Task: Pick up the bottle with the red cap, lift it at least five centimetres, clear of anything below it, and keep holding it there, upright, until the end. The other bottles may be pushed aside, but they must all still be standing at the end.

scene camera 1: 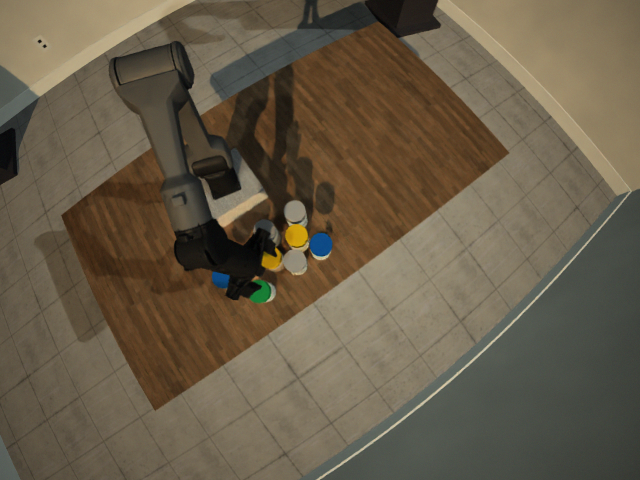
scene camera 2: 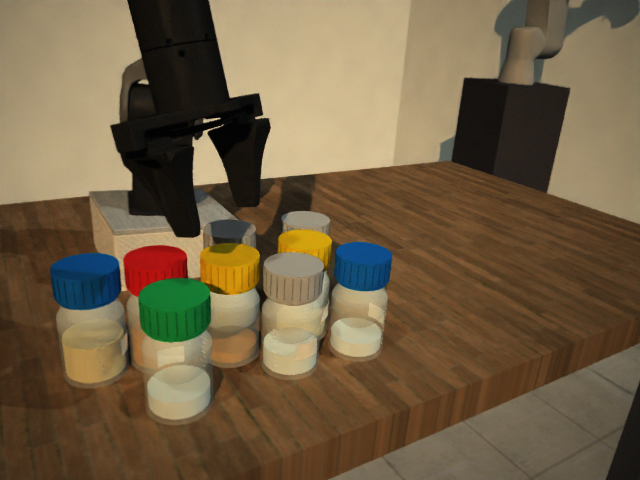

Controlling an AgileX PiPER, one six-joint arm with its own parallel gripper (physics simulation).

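Observation:
The bottle with the red cap [scene camera 2: 155, 269] stands upright on the wooden table, between a blue-capped bottle [scene camera 2: 86, 281] [scene camera 1: 220, 278] and a yellow-capped bottle [scene camera 2: 230, 269] [scene camera 1: 271, 259]. A green-capped bottle [scene camera 2: 175, 310] [scene camera 1: 259, 291] stands in front and hides part of it. In the scene camera 1 view the gripper hides the red-capped bottle. My gripper [scene camera 1: 262, 270] [scene camera 2: 217, 219] is open, its fingers wide apart and empty, pointing down above the level of the caps. In the scene camera 2 view one fingertip shows above and behind the red and yellow caps, the other farther right.
A grey-capped bottle [scene camera 1: 295, 262] [scene camera 2: 293, 279], another blue-capped bottle [scene camera 1: 321, 244] [scene camera 2: 362, 266] and another yellow-capped bottle [scene camera 1: 296, 236] [scene camera 2: 305, 246] stand to the right. Two more grey-capped bottles stand behind. A pale block [scene camera 1: 242, 209] [scene camera 2: 155, 248] lies near the arm. The table edge [scene camera 2: 439, 413] is in front.

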